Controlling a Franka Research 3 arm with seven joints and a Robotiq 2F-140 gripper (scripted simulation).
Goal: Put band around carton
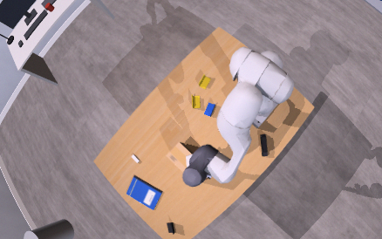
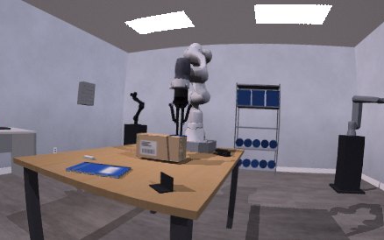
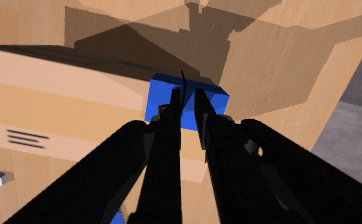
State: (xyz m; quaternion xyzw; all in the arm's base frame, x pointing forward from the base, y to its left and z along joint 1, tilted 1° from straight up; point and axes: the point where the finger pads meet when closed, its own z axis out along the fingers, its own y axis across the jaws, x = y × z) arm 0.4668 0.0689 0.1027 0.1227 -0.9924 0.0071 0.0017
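Right now the blue corner guard is 50 mm below my hand. The rest, counted from my hand: white block (370 mm to the right, 310 mm ahead, 170 mm below); black bracket (480 mm ahead, 160 mm to the left, 160 mm below); brown carton (100 mm below, 80 mm to the right, 50 mm ahead).
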